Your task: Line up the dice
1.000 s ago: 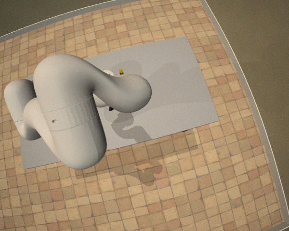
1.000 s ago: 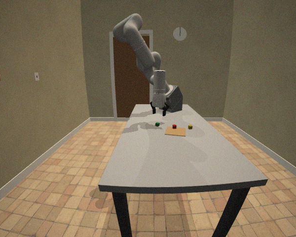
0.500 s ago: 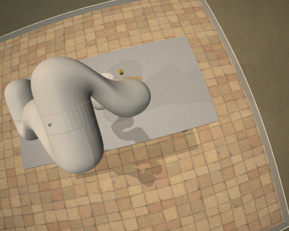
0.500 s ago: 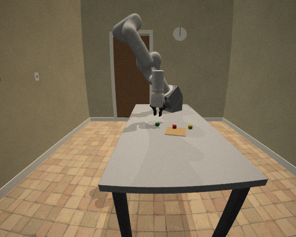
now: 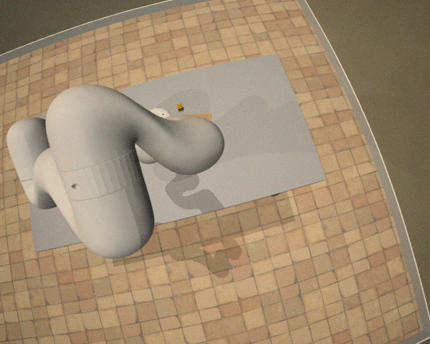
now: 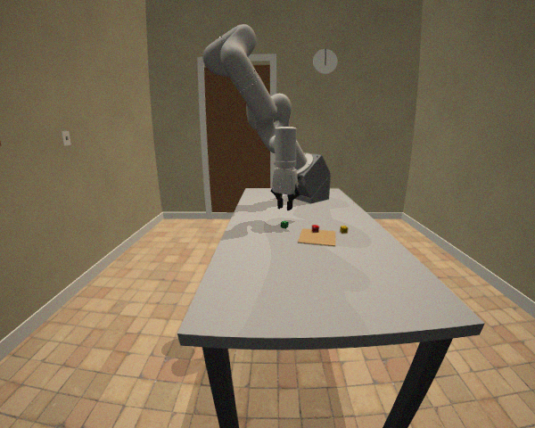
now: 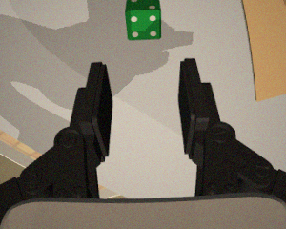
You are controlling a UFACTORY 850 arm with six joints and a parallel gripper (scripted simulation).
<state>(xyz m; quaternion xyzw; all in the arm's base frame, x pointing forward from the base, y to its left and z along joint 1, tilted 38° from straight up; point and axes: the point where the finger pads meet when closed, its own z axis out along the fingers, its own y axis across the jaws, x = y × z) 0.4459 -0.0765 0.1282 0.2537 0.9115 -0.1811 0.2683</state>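
Right now the green die is 9 cm below my hand. Round my hand: red die (12 cm to the left, 9 cm below, 7 cm ahead); yellow die (24 cm to the left, 9 cm below, 8 cm ahead); mat (12 cm to the left, 12 cm ahead, 10 cm below).
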